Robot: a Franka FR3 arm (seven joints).
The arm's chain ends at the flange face. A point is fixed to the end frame.
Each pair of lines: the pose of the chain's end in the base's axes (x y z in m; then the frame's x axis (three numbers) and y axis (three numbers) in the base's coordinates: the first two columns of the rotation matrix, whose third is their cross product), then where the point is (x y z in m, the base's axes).
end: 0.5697 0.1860 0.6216 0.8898 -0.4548 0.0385 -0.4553 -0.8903 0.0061
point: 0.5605 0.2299 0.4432
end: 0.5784 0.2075 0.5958 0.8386 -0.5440 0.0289 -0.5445 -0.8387 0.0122
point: 0.5718 0.2521 0.4174
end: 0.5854 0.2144 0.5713 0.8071 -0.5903 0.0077 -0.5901 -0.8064 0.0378
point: 0.5755 0.2579 0.3928
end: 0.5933 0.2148 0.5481 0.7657 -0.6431 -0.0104 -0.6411 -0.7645 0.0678
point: 0.5805 0.2568 0.3694
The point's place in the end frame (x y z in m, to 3 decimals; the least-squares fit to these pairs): -0.035 -0.036 0.177
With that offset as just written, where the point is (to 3 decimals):
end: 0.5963 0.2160 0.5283 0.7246 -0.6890 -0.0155 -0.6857 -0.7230 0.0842
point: 0.583 0.257 0.349
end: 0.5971 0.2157 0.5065 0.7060 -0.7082 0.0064 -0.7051 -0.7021 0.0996
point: 0.586 0.253 0.327
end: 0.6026 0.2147 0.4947 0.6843 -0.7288 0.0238 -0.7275 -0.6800 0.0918
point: 0.596 0.251 0.314
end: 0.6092 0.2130 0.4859 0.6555 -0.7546 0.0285 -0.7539 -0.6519 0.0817
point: 0.606 0.250 0.306
